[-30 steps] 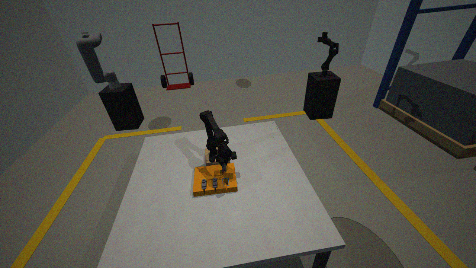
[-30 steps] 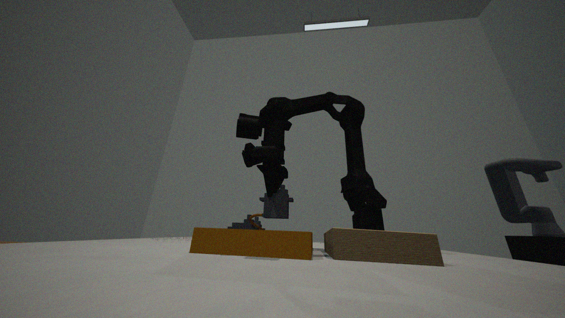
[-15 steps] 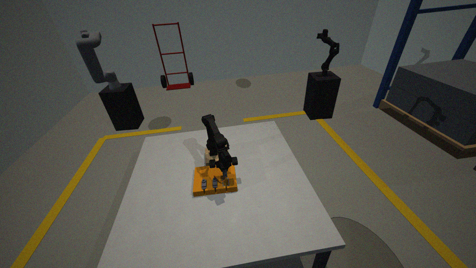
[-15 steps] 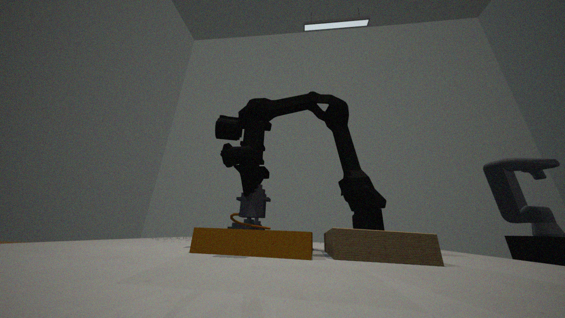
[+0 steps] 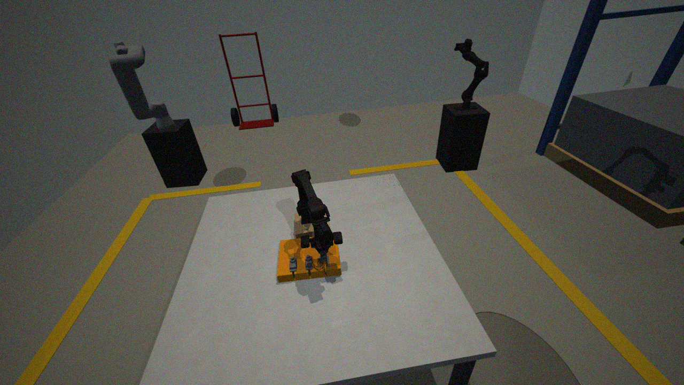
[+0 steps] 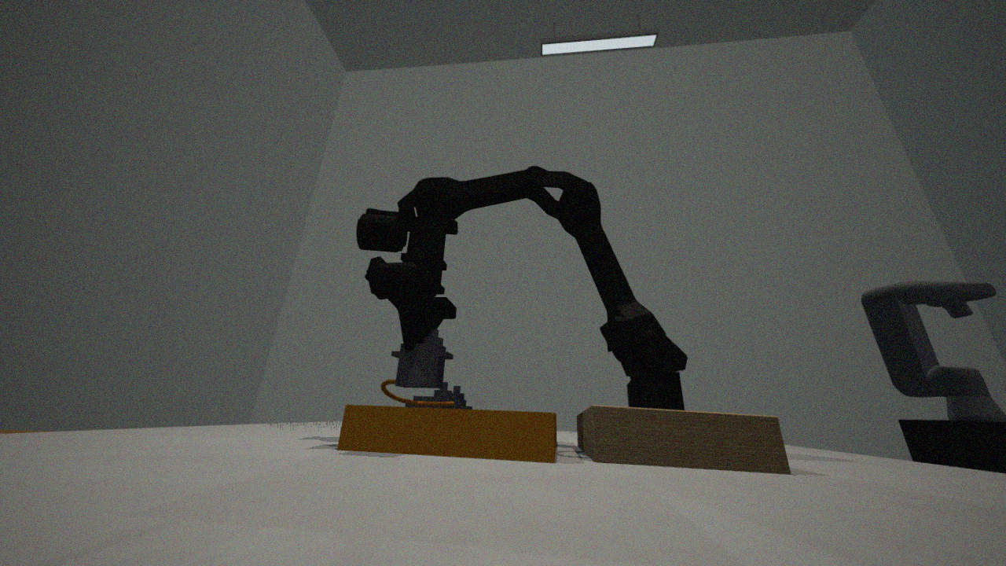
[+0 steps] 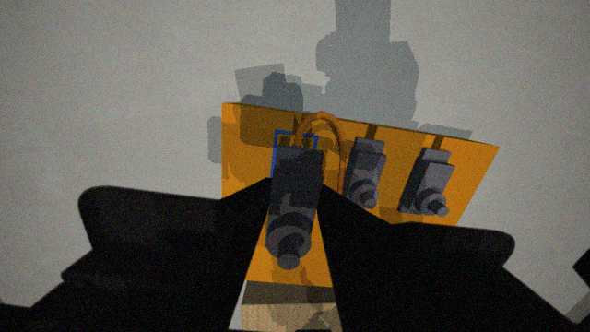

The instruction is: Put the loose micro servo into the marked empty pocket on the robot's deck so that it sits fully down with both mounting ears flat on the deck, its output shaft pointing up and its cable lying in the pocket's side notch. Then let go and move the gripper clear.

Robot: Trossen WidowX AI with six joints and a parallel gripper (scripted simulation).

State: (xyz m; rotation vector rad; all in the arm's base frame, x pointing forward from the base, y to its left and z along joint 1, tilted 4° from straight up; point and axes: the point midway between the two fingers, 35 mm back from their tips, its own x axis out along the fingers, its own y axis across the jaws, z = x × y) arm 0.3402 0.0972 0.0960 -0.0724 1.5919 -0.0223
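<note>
Right now my gripper tip is 12 cm past the orange deck, 10 cm above it and 8 cm to the left of it.
</note>
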